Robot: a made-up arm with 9 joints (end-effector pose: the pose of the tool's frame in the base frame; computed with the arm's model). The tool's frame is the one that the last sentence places. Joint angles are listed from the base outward.
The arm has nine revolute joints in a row. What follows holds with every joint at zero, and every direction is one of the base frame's. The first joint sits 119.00 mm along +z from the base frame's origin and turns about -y. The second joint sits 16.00 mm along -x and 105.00 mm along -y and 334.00 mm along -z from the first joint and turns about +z. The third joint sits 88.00 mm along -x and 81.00 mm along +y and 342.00 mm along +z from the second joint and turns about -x. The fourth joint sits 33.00 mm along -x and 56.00 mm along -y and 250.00 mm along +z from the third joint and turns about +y. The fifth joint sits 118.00 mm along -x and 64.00 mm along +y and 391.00 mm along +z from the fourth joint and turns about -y. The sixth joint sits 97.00 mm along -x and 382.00 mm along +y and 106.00 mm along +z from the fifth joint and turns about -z. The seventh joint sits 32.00 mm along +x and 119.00 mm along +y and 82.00 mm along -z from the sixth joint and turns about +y. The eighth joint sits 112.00 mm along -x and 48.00 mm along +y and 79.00 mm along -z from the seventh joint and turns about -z. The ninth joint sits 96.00 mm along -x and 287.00 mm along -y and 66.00 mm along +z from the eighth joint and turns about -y. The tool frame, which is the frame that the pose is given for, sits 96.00 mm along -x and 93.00 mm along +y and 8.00 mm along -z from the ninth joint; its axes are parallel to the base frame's.
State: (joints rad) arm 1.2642 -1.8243 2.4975 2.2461 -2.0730 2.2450 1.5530 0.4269 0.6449
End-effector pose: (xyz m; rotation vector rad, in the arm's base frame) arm 0.0936 0.0348 -0.1809 0.5939 -0.8359 -1.9291
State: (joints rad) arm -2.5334 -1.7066 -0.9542 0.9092 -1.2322 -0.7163 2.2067 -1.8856 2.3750
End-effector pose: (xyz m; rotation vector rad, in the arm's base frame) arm 0.7994 -0.3359 -0.4091 0.1068 -0.2115 2.0033
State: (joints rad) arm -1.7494 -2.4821 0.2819 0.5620 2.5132 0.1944 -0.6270 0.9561 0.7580
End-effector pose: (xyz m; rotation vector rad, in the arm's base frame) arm 0.2635 -0.9424 -0.1521 -1.2310 -1.5885 1.3599
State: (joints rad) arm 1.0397 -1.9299 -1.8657 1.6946 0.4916 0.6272 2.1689 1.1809 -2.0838
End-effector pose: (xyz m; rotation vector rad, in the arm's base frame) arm -0.4591 -0.5694 -0.1094 -0.5363 2.6640 0.8199
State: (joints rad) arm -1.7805 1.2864 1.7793 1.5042 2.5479 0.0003 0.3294 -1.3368 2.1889
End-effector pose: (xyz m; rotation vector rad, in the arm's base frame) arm -0.4717 0.2842 0.4433 -2.5305 0.5030 -1.1890
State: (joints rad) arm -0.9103 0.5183 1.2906 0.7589 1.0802 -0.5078 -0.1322 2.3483 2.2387
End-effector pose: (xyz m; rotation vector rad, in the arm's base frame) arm -0.7120 0.2885 0.3133 -1.0728 -2.5117 0.1635
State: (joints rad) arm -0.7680 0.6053 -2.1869 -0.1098 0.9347 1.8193 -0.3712 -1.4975 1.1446
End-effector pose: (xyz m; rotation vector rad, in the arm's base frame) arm -0.0457 -0.6678 0.0497 0.2341 0.1971 -1.7689
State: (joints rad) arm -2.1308 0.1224 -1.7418 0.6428 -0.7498 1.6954 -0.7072 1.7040 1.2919
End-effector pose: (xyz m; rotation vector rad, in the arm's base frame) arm 0.4261 -0.4900 0.0329 -1.6119 1.3070 1.0022
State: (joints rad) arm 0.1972 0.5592 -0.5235 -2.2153 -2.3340 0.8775 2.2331 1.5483 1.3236
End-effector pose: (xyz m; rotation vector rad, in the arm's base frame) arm -0.3938 0.1395 0.4848 -1.1053 0.9715 0.4329
